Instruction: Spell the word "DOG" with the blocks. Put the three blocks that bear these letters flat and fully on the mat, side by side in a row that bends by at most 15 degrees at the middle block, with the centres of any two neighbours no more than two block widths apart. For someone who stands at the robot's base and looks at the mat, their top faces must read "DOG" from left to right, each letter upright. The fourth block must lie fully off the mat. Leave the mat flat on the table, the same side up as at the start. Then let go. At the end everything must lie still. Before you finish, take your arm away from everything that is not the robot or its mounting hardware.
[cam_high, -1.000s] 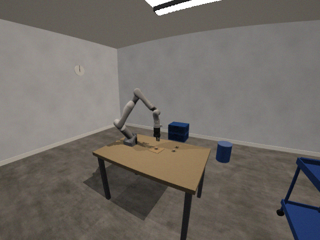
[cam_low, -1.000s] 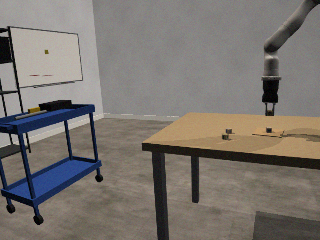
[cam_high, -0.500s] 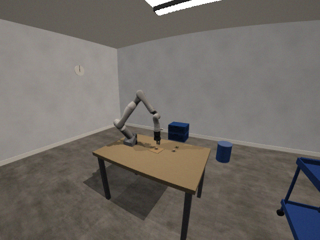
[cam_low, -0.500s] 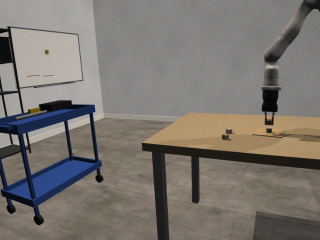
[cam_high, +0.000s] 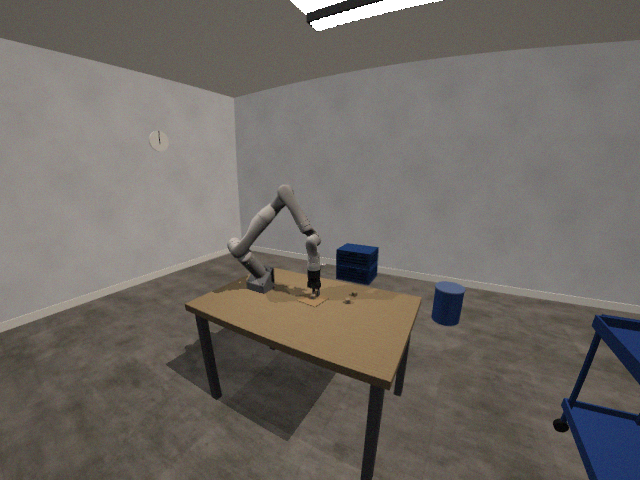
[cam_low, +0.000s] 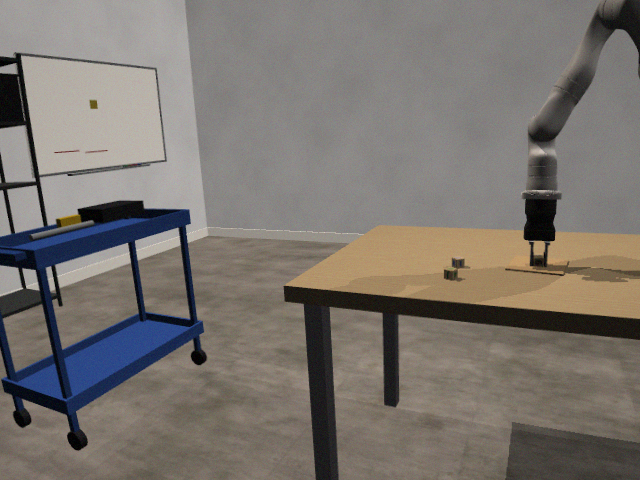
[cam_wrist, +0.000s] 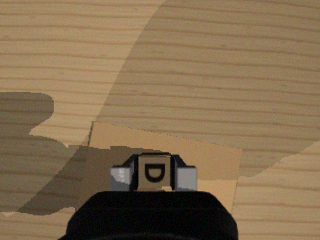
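Now: hand 4 cm to the left of the tan mat and 3 cm above it.
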